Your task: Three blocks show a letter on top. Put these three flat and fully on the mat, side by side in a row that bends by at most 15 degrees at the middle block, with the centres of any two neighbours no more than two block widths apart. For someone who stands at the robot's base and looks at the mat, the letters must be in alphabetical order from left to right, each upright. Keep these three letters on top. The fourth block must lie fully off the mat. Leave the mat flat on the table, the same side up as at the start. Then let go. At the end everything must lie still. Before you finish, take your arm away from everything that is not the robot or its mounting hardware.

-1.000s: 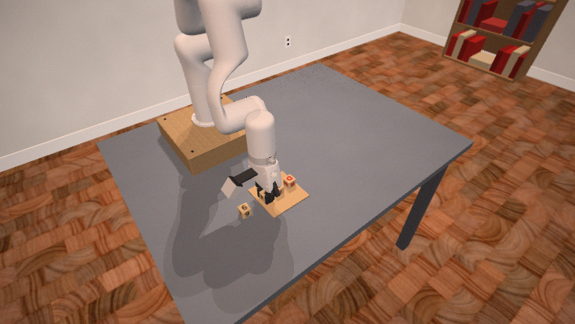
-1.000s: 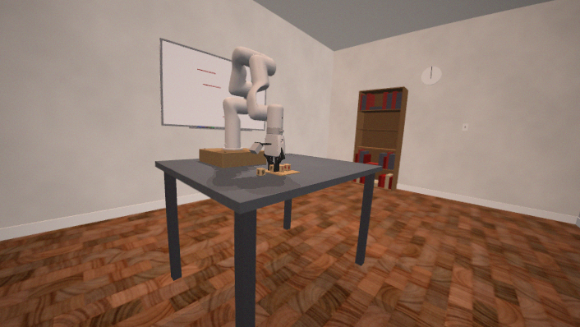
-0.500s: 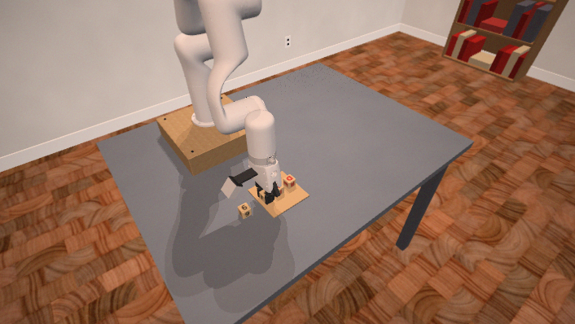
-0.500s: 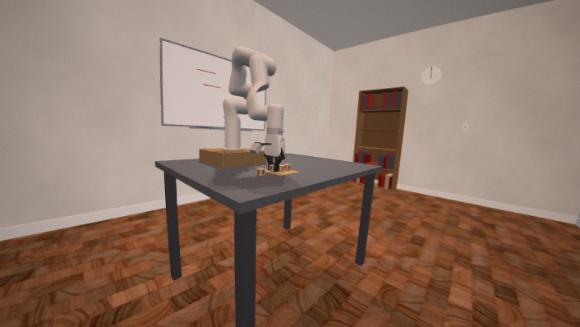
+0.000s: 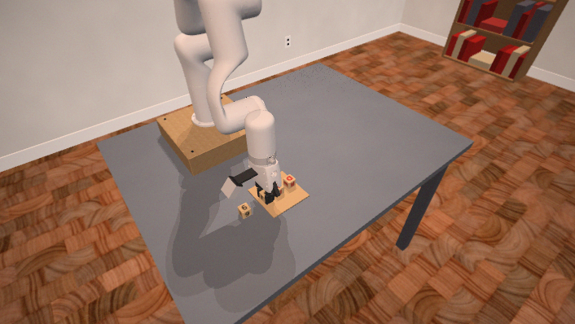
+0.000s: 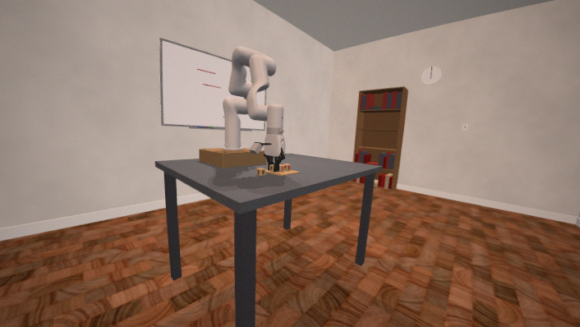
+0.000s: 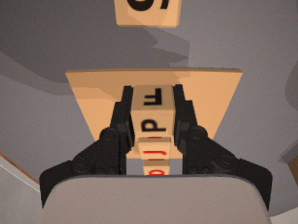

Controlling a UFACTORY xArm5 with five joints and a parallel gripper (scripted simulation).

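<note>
Now: hand 5 cm to the right of the tan mat and 3 cm above it. From my hand the other things lie so: wooden block: 10 cm to the left, 1 cm below, 1 cm behind.
</note>
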